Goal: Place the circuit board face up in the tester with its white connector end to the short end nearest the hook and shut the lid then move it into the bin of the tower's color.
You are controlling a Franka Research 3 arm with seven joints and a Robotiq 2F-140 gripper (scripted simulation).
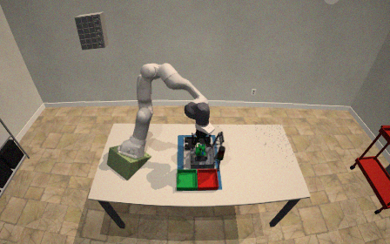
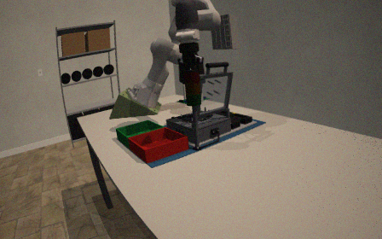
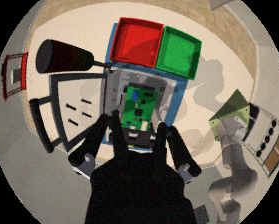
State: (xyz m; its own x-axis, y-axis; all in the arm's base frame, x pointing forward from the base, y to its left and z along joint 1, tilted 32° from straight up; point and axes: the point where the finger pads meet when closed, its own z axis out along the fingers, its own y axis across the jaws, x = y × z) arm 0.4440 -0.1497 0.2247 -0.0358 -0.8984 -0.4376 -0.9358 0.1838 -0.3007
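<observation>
My gripper is now 20 mm above the green circuit board. From my hand the other things lie so: plate 80 mm below, 10 mm to the left, 10 mm ahead; red bin 200 mm to the right, 140 mm below, 40 mm ahead; clear lid 130 mm ahead, 30 mm above.
</observation>
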